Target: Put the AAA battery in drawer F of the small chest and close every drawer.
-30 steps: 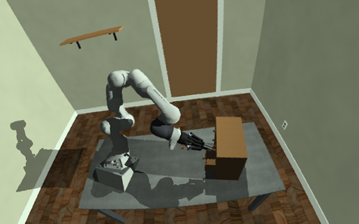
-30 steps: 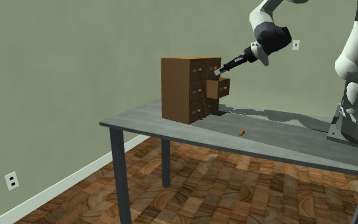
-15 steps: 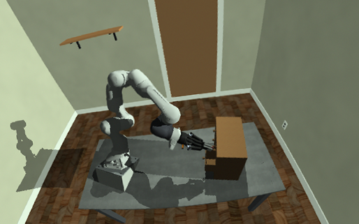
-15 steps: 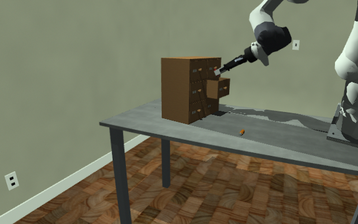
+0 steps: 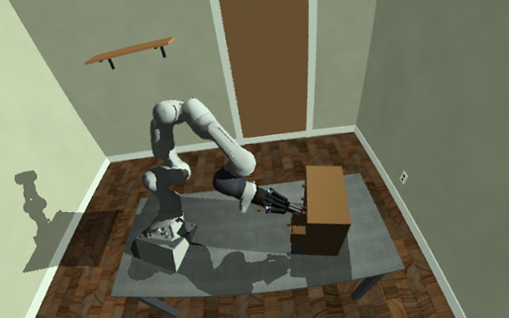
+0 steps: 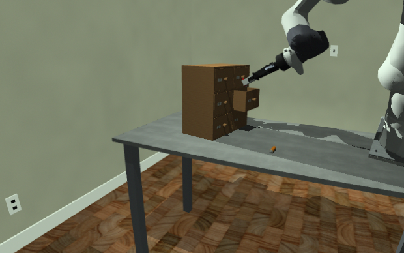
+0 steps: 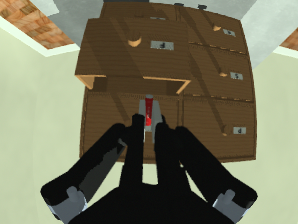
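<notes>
Now: hand 20 mm short of the small red object, 10 mm to the left of it and 10 mm above it. Round my hand: orange AAA battery: 250 mm below, 210 mm to the left, 160 mm behind; drawer: 120 mm below, 60 mm ahead, 40 mm to the right.
</notes>
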